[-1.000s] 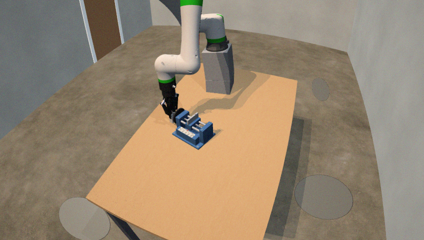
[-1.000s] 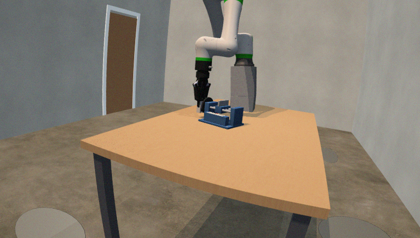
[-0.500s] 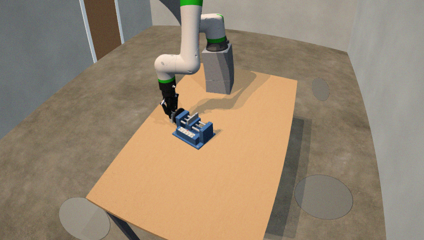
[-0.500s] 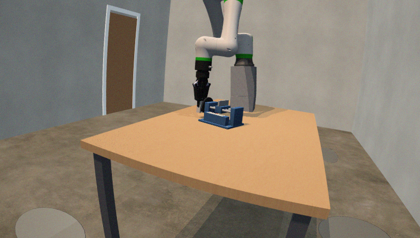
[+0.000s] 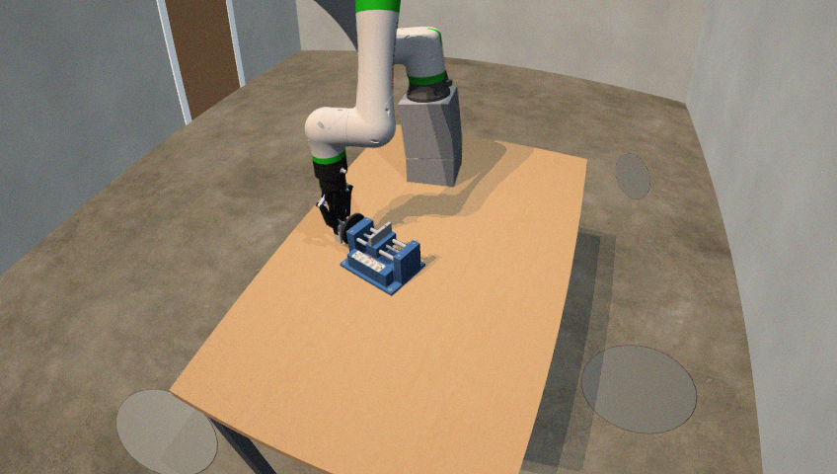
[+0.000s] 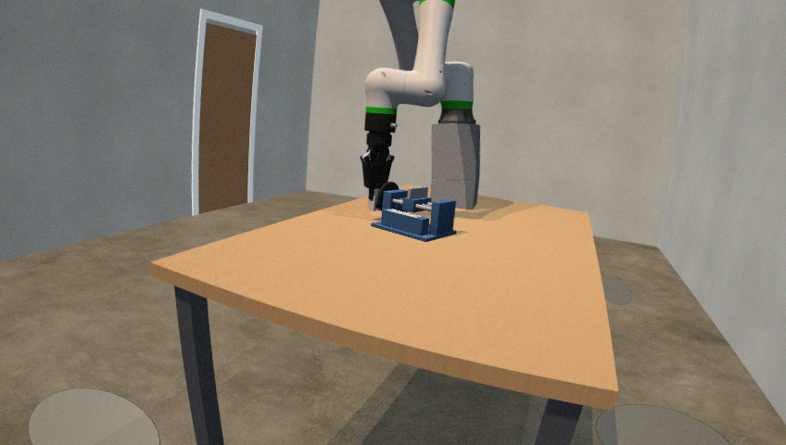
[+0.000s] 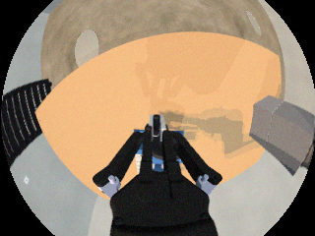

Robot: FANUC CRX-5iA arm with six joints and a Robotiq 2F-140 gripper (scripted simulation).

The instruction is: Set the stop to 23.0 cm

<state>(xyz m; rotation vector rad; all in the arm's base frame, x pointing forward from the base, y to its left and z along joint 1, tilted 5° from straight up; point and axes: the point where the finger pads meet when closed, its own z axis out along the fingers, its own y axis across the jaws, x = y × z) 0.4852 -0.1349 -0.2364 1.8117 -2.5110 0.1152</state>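
Now: hand 2 cm to the right of the black handwheel and 1 cm above it. The rest, counted from my hand: grey stop plate: 3 cm ahead, 14 cm to the left, 2 cm above.
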